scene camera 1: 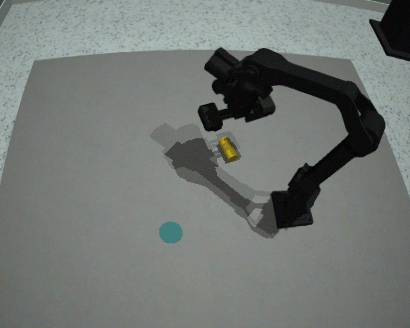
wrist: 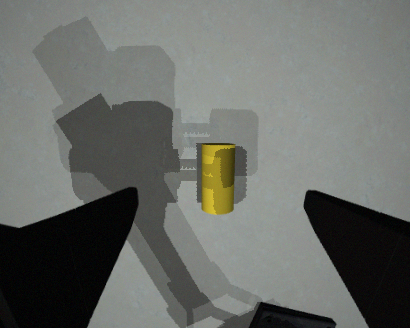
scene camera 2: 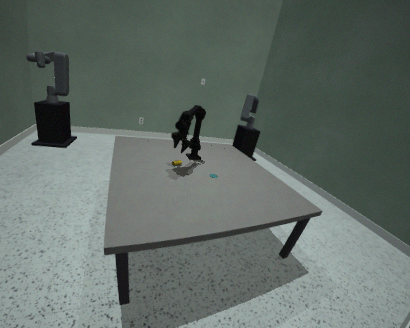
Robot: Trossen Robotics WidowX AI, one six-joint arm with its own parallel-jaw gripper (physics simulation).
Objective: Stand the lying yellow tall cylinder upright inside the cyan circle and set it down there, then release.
Labels:
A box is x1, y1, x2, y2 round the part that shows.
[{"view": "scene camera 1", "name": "gripper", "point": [230, 125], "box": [198, 79, 275, 131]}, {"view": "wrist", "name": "gripper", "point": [222, 197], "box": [0, 187, 409, 327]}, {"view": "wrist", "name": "yellow tall cylinder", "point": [218, 159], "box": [201, 143, 234, 214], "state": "on the table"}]

